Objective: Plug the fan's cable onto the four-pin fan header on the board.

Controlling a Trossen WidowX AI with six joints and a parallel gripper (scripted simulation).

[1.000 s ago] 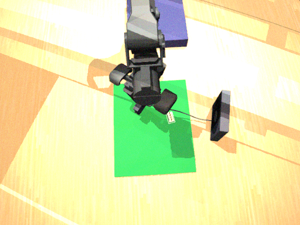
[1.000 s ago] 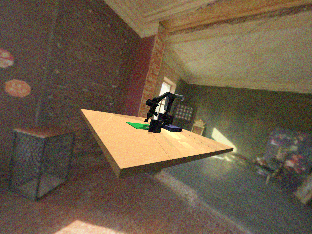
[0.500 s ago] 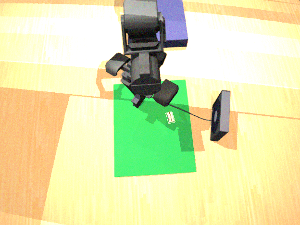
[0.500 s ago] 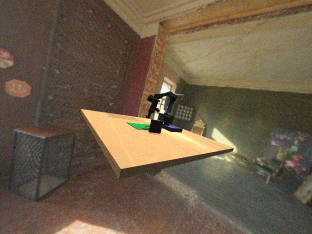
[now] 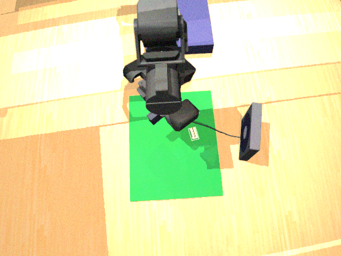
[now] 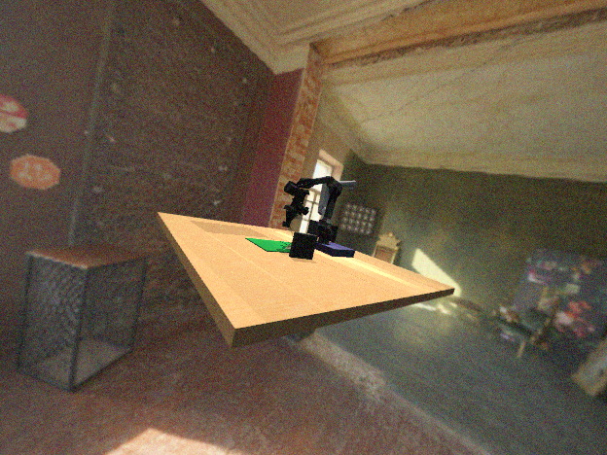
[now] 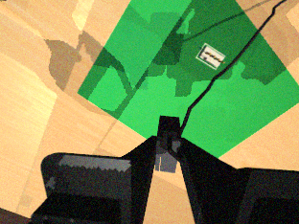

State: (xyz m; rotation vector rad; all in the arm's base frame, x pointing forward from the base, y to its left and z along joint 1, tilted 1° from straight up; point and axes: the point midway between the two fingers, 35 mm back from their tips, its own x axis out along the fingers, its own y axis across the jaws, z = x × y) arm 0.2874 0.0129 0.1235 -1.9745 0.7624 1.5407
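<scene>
Now: gripper tip 4 cm short of the green board, 4 cm to the right of it and 14 cm above it. From my gripper tip the other things lie so: black fan (1 cm ahead, 22 cm to the left, 7 cm below); white four-pin header (1 cm ahead, 9 cm to the left, 13 cm below); dark plug (1 cm ahead).
</scene>
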